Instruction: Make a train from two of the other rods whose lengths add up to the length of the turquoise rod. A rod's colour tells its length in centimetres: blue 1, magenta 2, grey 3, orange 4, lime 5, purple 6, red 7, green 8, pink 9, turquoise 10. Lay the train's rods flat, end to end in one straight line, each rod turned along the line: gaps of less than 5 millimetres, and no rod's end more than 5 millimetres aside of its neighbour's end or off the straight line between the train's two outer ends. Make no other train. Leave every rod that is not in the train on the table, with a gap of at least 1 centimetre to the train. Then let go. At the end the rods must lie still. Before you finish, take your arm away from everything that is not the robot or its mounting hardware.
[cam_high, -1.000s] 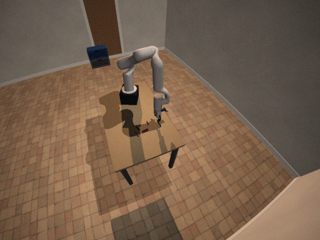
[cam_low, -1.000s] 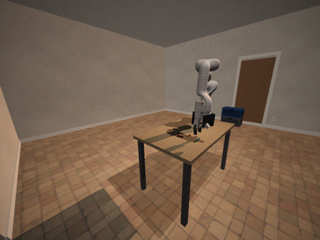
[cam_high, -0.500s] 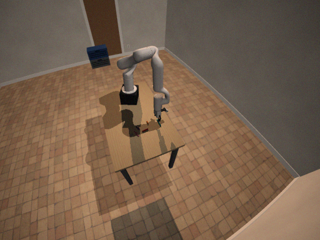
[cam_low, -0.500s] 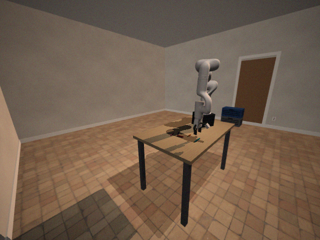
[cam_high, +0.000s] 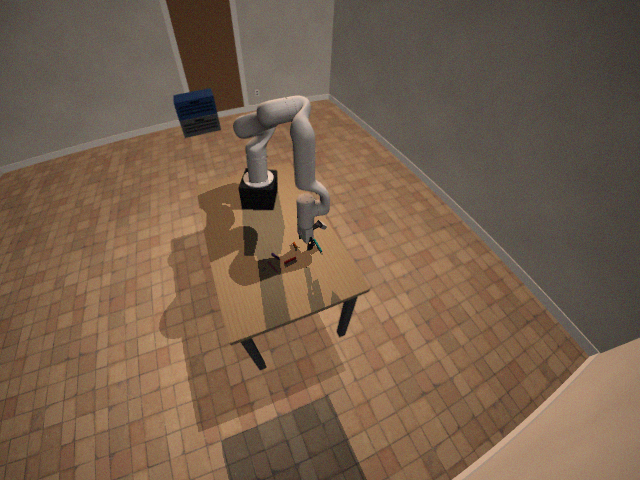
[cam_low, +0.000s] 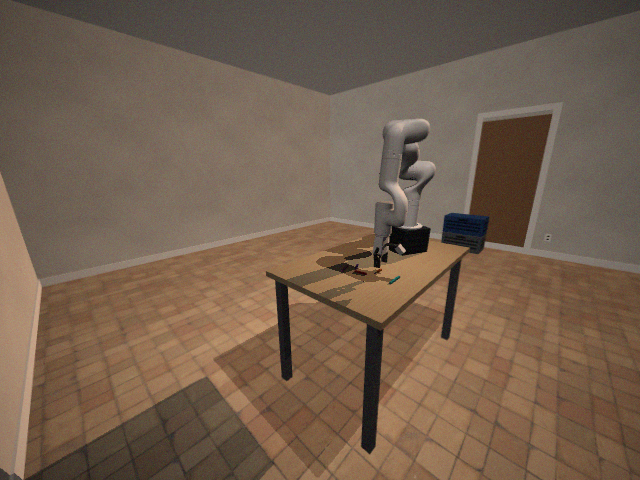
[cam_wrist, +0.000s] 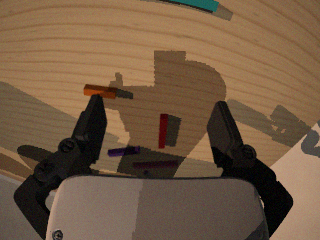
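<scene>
My hand is 260 mm to the left of the grey rod and 80 mm above it. Also, from my hand: turquoise rod 10 mm behind, 80 mm to the left, 80 mm below; orange rod 70 mm behind, 40 mm to the right, 80 mm below; red rod 20 mm ahead, 110 mm to the right, 80 mm below.
</scene>
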